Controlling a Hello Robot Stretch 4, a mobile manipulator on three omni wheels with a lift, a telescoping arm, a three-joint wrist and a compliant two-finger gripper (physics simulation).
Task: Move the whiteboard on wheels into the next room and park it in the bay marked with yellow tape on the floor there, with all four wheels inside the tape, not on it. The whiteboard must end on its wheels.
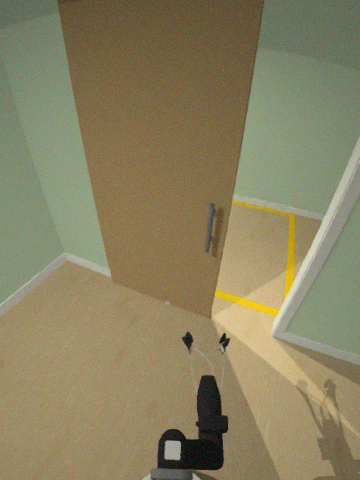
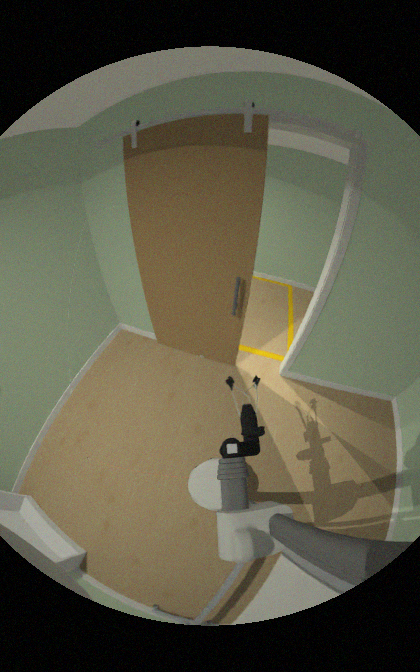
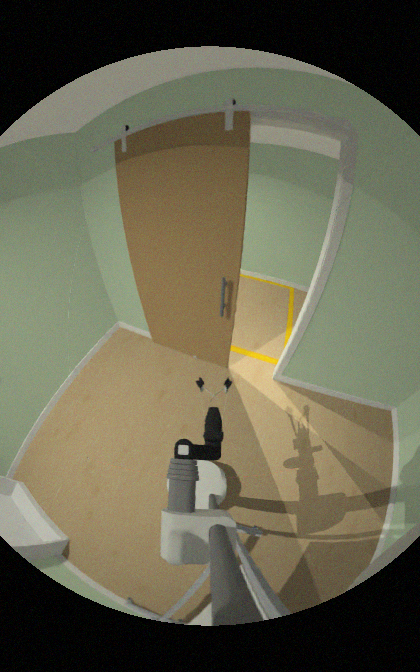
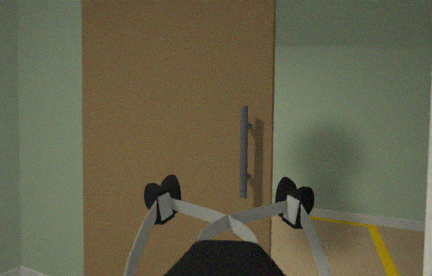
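Pixels of known places: gripper, fingertip midpoint: [image 1: 205, 333] [image 2: 242, 375] [image 3: 213, 377] [image 4: 227, 191]; robot's base at its link origin: [image 2: 216, 483] [image 3: 197, 483].
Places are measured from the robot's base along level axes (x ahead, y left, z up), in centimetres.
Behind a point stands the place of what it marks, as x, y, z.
My gripper [image 1: 206, 341] @(48.1, -9.1, 85.8) [image 2: 243, 381] @(48.1, -9.1, 85.8) [image 3: 214, 384] @(48.1, -9.1, 85.8) [image 4: 227, 191] @(48.1, -9.1, 85.8) is open and empty, its fingertips wide apart. It is in front of a brown sliding door [image 1: 155, 150] @(127.1, 14.9, 119.5) [image 2: 195, 240] @(125.8, 11.4, 117.8) [image 3: 182, 240] @(125.8, 11.4, 118.3) [image 4: 165, 100] @(127.5, 15.9, 102.9), apart from its grey bar handle [image 1: 210, 228] @(108.0, -15.2, 85.5) [image 2: 236, 296] @(108.0, -15.4, 85.1) [image 3: 223, 297] @(108.1, -15.8, 84.8) [image 4: 244, 150] @(108.0, -15.0, 84.7). The door covers the left part of the doorway. Through the gap, yellow tape [image 1: 291, 250] @(201.1, -123.2, -2.7) [image 2: 290, 315] @(193.0, -120.0, -2.8) [image 3: 291, 310] @(211.4, -129.1, -2.7) [image 4: 382, 247] @(232.4, -136.5, -2.8) marks the bay; the door hides its left part. I cannot make out the whiteboard for certain.
The white door frame [image 1: 318, 250] @(98.0, -71.6, 81.5) [image 2: 351, 200] @(97.4, -72.1, 162.9) [image 3: 341, 200] @(97.4, -72.3, 159.5) bounds the gap on the right. A white ledge [image 2: 55, 535] [image 3: 37, 525] is at the lower left. Thin grey bars [image 2: 220, 592] [image 3: 187, 592] low on the floor show near the bottom; what they belong to is unclear.
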